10 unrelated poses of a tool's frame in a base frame.
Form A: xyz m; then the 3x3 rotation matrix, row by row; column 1 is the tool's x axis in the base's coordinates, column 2 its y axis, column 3 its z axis. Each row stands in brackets.
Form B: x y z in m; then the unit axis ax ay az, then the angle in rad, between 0 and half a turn. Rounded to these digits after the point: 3 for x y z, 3 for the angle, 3 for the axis.
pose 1, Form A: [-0.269 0.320 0.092], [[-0.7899 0.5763 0.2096], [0.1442 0.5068 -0.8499], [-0.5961 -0.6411 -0.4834]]
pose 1, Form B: -0.269 0.320 0.092 0.223 0.859 -0.461 2.654
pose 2, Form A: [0.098 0.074 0.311], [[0.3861 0.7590 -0.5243], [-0.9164 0.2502 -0.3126], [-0.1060 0.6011 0.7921]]
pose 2, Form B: 0.098 0.074 0.311 0.468 -0.214 -0.858 1.355
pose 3, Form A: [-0.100 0.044 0.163], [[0.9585 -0.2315 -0.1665], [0.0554 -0.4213 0.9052], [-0.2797 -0.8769 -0.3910]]
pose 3, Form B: -0.100 0.044 0.163 -0.985 0.063 0.159 2.012
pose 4, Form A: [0.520 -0.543 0.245], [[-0.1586 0.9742 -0.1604], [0.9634 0.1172 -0.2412], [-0.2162 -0.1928 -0.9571]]
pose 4, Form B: 0.520 -0.543 0.245 0.648 0.747 -0.145 3.104
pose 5, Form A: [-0.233 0.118 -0.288], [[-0.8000 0.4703 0.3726], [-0.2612 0.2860 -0.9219], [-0.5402 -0.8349 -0.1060]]
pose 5, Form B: -0.233 0.118 -0.288 0.074 0.778 -0.624 2.515
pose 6, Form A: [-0.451 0.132 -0.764], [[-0.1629 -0.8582 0.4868], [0.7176 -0.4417 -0.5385], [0.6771 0.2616 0.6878]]
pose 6, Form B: -0.451 0.132 -0.764 0.450 -0.107 0.887 2.047
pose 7, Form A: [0.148 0.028 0.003], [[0.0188 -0.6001 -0.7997], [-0.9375 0.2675 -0.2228], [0.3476 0.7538 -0.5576]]
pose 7, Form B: 0.148 0.028 0.003 0.633 -0.743 -0.218 2.260
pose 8, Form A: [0.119 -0.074 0.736], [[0.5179 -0.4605 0.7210], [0.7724 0.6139 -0.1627], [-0.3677 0.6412 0.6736]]
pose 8, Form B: 0.119 -0.074 0.736 0.439 0.595 0.673 1.156
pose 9, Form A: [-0.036 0.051 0.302], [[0.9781 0.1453 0.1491], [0.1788 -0.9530 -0.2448], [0.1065 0.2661 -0.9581]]
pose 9, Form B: -0.036 0.051 0.302 0.994 0.083 0.065 2.882
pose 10, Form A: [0.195 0.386 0.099], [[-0.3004 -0.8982 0.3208], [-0.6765 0.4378 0.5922], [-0.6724 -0.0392 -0.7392]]
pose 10, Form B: 0.195 0.386 0.099 -0.527 0.829 0.185 2.500
